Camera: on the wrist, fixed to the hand. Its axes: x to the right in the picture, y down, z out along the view.
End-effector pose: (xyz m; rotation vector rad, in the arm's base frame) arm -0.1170 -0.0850 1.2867 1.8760 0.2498 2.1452
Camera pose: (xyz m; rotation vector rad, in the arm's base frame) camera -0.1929 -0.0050 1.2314 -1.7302 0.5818 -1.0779
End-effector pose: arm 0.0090 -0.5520 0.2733 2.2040 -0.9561 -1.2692
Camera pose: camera 0.1089 -0.4797 0.2709 0.7613 -2.4892 -0.8383
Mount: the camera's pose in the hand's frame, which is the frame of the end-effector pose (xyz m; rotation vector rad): -0.0174 -0.0856 -0.0871 0.4473 -0.5160 1.4290
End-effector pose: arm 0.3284 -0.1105 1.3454 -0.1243 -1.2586 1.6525
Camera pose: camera 0.4436 -0.0706 1.3639 0.3103 0.8773 -2.5864
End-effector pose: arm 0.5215 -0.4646 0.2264 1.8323 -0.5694 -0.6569
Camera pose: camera 0.5738 -0.3659 0.1740 1.1155 -2.1823 0.0422
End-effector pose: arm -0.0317 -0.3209 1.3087 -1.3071 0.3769 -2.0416
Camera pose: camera -0.1368 -0.2564 1.3055 -0.7795 0.3925 -0.5146
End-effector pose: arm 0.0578 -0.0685 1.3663 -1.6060 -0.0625 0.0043
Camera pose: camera 0.0408 -0.1532 1.4543 -0.8798 0.6465 1.4218
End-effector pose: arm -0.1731 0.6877 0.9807 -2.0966 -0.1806 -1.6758
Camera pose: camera -0.2871 0.7305 1.0006 -1.5046 0.6003 -0.2096
